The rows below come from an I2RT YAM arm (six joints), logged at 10 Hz.
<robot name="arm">
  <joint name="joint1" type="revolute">
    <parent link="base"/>
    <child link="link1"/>
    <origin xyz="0 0 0.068" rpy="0 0 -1.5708"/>
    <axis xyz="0 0 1"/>
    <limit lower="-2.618" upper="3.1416"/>
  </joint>
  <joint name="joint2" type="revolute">
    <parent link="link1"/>
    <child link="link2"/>
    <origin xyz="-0.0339 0.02 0.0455" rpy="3.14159 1.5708 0"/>
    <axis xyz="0 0 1"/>
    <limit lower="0" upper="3.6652"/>
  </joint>
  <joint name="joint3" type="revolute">
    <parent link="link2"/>
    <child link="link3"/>
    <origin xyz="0 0.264 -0.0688" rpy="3.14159 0 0"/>
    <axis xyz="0 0 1"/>
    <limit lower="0" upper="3.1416"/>
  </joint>
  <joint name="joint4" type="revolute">
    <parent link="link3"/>
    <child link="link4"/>
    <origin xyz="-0.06 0.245 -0.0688" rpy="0 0 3.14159"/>
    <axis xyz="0 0 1"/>
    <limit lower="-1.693" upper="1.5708"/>
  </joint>
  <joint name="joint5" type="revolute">
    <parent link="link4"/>
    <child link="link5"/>
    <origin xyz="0.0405 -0.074 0.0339" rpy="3.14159 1.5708 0"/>
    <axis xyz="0 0 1"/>
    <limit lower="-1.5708" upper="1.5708"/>
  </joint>
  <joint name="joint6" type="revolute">
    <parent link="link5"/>
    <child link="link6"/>
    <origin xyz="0 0.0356 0.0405" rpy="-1.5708 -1.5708 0"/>
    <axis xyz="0 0 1"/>
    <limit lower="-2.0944" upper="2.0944"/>
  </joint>
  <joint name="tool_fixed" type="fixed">
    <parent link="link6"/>
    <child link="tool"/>
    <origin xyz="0 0 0"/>
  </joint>
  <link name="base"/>
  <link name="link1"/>
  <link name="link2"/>
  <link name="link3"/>
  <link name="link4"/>
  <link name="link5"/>
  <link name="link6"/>
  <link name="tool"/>
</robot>
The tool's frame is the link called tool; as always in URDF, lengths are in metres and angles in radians.
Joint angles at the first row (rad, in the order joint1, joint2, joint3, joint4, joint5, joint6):
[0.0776 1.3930 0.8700 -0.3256 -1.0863 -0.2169]
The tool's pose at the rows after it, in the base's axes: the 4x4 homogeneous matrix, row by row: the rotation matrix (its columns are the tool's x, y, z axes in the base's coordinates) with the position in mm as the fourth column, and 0 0 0 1 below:
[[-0.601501 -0.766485 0.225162 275.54], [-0.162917 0.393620 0.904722 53.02], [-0.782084 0.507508 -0.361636 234.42], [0 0 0 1]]
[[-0.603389 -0.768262 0.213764 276.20], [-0.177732 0.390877 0.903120 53.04], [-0.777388 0.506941 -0.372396 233.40], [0 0 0 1]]
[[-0.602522 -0.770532 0.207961 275.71], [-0.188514 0.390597 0.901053 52.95], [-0.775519 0.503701 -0.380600 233.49], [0 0 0 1]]
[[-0.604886 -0.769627 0.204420 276.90], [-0.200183 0.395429 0.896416 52.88], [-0.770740 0.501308 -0.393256 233.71], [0 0 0 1]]
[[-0.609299 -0.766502 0.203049 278.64], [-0.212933 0.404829 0.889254 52.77], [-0.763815 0.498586 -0.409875 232.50], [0 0 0 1]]
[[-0.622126 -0.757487 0.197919 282.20], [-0.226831 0.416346 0.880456 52.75], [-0.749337 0.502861 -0.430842 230.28], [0 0 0 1]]
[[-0.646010 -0.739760 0.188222 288.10], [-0.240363 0.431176 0.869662 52.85], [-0.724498 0.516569 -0.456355 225.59], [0 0 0 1]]
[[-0.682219 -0.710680 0.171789 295.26], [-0.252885 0.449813 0.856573 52.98], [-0.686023 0.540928 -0.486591 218.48], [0 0 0 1]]
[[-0.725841 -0.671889 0.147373 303.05], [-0.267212 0.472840 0.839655 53.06], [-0.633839 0.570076 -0.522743 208.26], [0 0 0 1]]
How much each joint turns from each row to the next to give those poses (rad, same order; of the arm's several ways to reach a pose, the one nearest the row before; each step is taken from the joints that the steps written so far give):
[0.0000 0.0225 0.0255 -0.0415 0.0008 -0.0339]
[0.0000 0.0110 0.0130 -0.0356 0.0015 -0.0317]
[0.0000 0.0023 0.0072 -0.0255 0.0035 -0.0221]
[0.0000 0.0088 0.0142 -0.0275 0.0091 -0.0199]
[0.0000 0.0122 0.0118 -0.0221 0.0145 -0.0179]
[0.0000 0.0229 0.0194 -0.0290 0.0168 -0.0167]
[0.0000 0.0374 0.0252 -0.0305 0.0195 -0.0119]
[0.0000 0.0484 0.0294 -0.0363 0.0221 -0.0057]
[0.0000 0.0588 0.0313 -0.0415 0.0271 -0.0049]

